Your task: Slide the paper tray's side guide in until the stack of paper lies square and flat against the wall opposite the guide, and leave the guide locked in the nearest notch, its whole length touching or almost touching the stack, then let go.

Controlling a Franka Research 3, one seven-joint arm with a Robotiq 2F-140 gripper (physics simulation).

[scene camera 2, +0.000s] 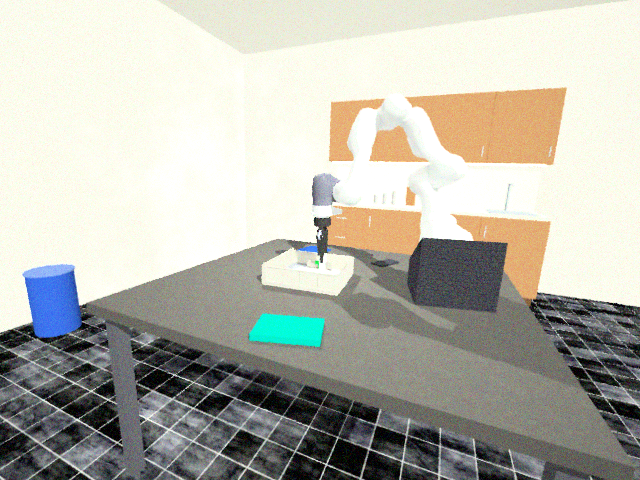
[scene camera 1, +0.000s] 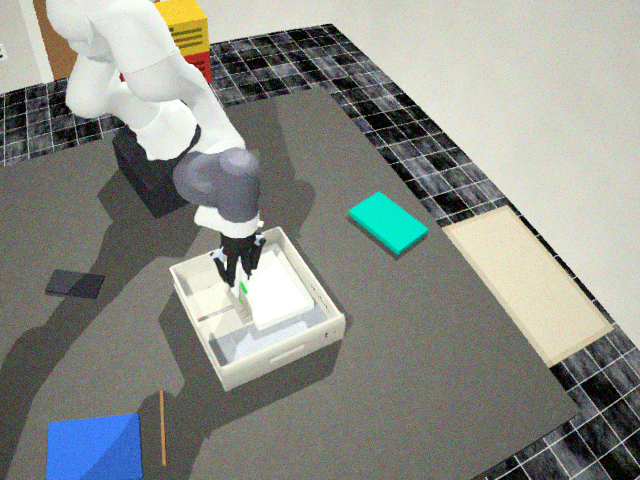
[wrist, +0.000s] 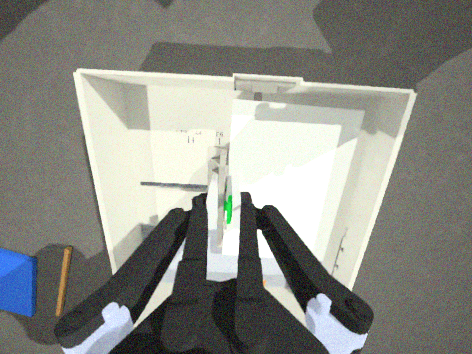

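Note:
The cream tray point(scene camera 1: 248, 365) point(scene camera 2: 299, 280) point(wrist: 102, 150) stands on the table. Its side guide point(scene camera 1: 242, 311) point(wrist: 222, 175) is upright, near the B6 mark in the wrist view, and runs along the left edge of the white paper stack point(scene camera 1: 281, 291) point(wrist: 285, 155). A pale strip shows between the stack's top sheet and the right wall; whether it is tray floor or lower sheets I cannot tell. My gripper point(scene camera 1: 238, 281) point(scene camera 2: 322, 264) point(wrist: 225, 184) is narrowly open, its fingers either side of the guide and its green tab point(scene camera 1: 244, 287) point(wrist: 229, 210), not clamped. The notch engagement is hidden.
A teal block point(scene camera 1: 387, 222) point(scene camera 2: 287, 329) lies beyond the tray's right wall. A dark flat plate point(scene camera 1: 74, 283) point(scene camera 2: 385, 262), a blue pad point(scene camera 1: 93, 446) point(wrist: 15, 285) and an orange stick point(scene camera 1: 162, 428) point(wrist: 63, 282) lie on its guide side.

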